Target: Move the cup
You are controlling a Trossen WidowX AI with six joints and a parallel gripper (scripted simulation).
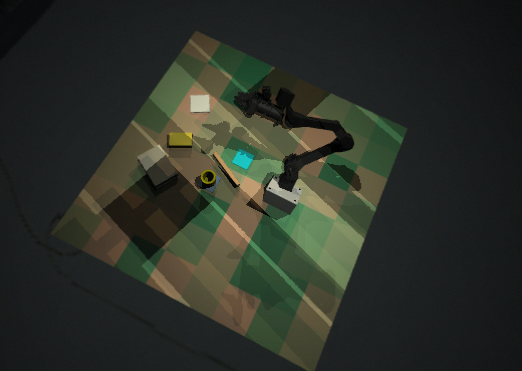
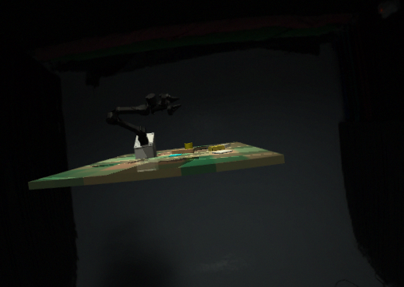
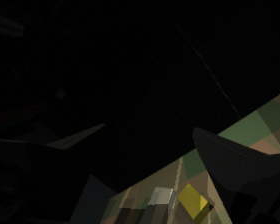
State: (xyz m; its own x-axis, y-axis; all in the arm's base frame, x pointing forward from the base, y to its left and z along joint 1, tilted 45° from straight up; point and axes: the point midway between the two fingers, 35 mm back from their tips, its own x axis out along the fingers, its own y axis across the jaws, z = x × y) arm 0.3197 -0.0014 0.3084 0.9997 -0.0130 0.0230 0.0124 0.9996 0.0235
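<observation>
Right now the yellow cup is 30 mm ahead of my gripper tip, 280 mm to the left of it and 350 mm below it. From my gripper tip the other things lie so: thin wooden stick 30 mm behind, 200 mm to the left, 380 mm below; then green marble 40 mm ahead, 290 mm to the left, 370 mm below.
</observation>
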